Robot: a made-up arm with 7 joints. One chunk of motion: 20 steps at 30 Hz.
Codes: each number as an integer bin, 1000 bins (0 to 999) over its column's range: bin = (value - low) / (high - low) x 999, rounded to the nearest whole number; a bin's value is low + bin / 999 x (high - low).
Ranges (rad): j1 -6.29..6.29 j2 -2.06..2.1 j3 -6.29..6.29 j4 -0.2..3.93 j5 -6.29..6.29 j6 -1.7..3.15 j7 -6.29..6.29
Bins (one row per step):
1: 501 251 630 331 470 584 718
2: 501 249 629 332 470 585 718
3: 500 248 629 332 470 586 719
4: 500 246 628 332 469 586 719
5: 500 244 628 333 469 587 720
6: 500 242 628 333 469 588 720
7: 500 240 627 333 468 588 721
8: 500 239 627 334 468 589 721
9: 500 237 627 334 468 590 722
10: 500 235 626 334 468 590 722
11: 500 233 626 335 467 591 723
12: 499 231 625 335 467 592 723
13: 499 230 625 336 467 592 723
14: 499 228 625 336 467 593 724
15: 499 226 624 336 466 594 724
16: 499 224 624 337 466 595 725
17: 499 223 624 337 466 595 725
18: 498 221 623 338 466 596 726
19: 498 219 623 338 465 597 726
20: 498 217 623 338 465 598 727
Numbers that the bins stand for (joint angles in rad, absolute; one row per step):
1: 0.0189 -1.0148 1.6433 1.1684 -0.3715 1.1352 2.7515
2: 0.0189 -1.0231 1.6307 1.1725 -0.3715 1.1401 2.7515
3: 0.0063 -1.0273 1.6307 1.1725 -0.3715 1.1449 2.7641
4: 0.0063 -1.0356 1.6181 1.1725 -0.3841 1.1449 2.7641
5: 0.0063 -1.0439 1.6181 1.1767 -0.3841 1.1498 2.7767
6: 0.0063 -1.0523 1.6181 1.1767 -0.3841 1.1547 2.7767
7: 0.0063 -1.0606 1.6056 1.1767 -0.3967 1.1547 2.7893
8: 0.0063 -1.0648 1.6056 1.1808 -0.3967 1.1595 2.7893
9: 0.0063 -1.0731 1.6056 1.1808 -0.3967 1.1644 2.8019
10: 0.0063 -1.0814 1.5930 1.1808 -0.3967 1.1644 2.8019
11: 0.0063 -1.0897 1.5930 1.1849 -0.4093 1.1692 2.8144
12: -0.0063 -1.0981 1.5804 1.1849 -0.4093 1.1741 2.8144
13: -0.0063 -1.1022 1.5804 1.1891 -0.4093 1.1741 2.8144
14: -0.0063 -1.1106 1.5804 1.1891 -0.4093 1.1789 2.8270
15: -0.0063 -1.1189 1.5678 1.1891 -0.4219 1.1838 2.8270
16: -0.0063 -1.1272 1.5678 1.1932 -0.4219 1.1886 2.8396
17: -0.0063 -1.1314 1.5678 1.1932 -0.4219 1.1886 2.8396
18: -0.0189 -1.1397 1.5552 1.1973 -0.4219 1.1935 2.8522
19: -0.0189 -1.1480 1.5552 1.1973 -0.4344 1.1983 2.8522
20: -0.0189 -1.1564 1.5552 1.1973 -0.4344 1.2032 2.8648

